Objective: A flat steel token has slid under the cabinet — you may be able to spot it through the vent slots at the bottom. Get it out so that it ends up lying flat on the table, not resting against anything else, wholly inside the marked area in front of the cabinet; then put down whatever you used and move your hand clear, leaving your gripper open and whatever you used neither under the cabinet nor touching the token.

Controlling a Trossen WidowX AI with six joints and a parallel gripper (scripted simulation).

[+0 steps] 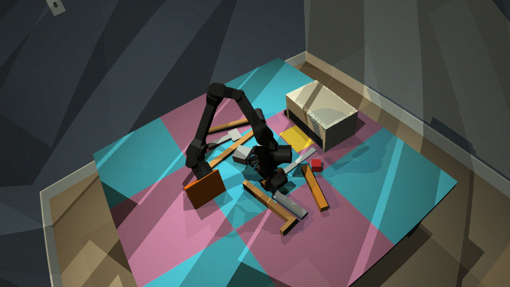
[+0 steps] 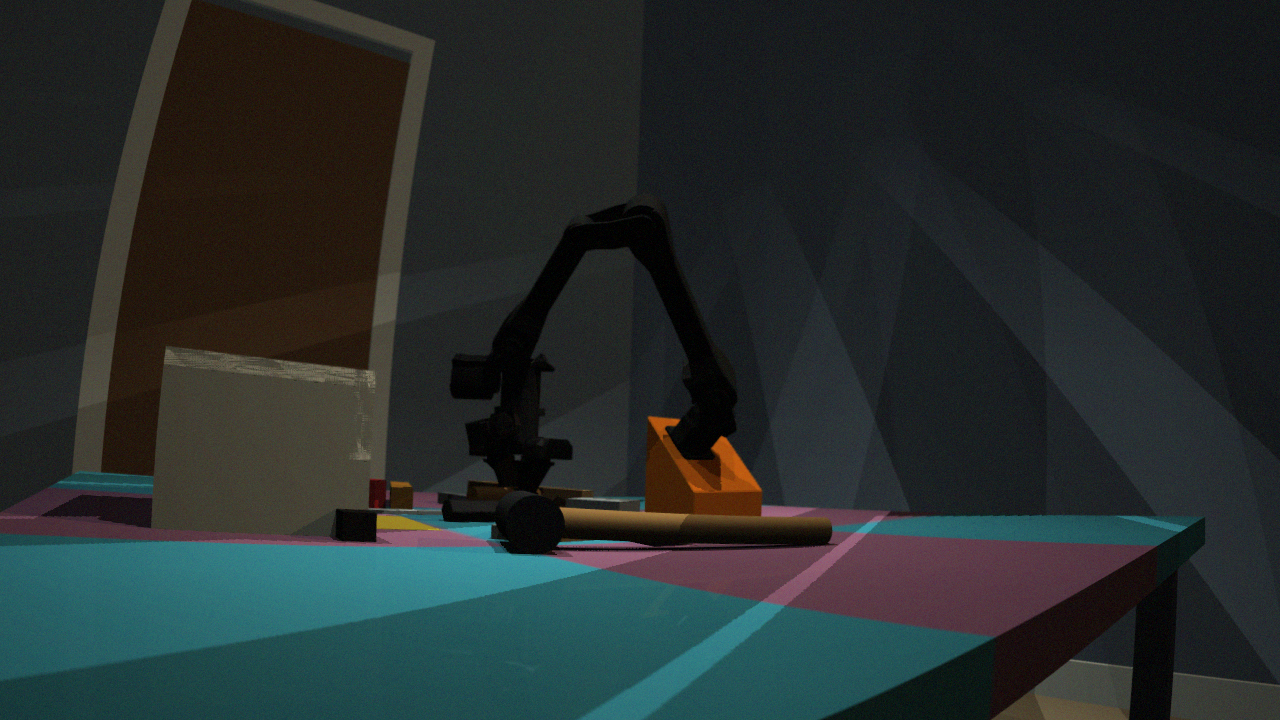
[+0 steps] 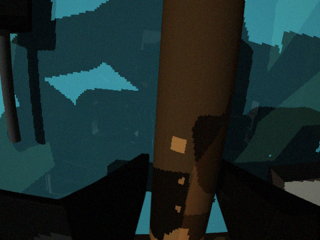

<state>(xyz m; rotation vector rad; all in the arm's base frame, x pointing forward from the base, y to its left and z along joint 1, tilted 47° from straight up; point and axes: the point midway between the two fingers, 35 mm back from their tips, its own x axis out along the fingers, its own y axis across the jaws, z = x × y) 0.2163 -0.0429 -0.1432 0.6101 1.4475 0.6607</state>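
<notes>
The small grey cube is 13 cm ahead of my gripper tip and 7 cm to the left of it. From my gripper tip the other things lie so: orange bar: 12 cm ahead, 15 cm to the right, 1 cm above; then grey bar: 1 cm behind, 14 cm to the right; then screwdriver: 7 cm ahead, 10 cm to the left.
</notes>
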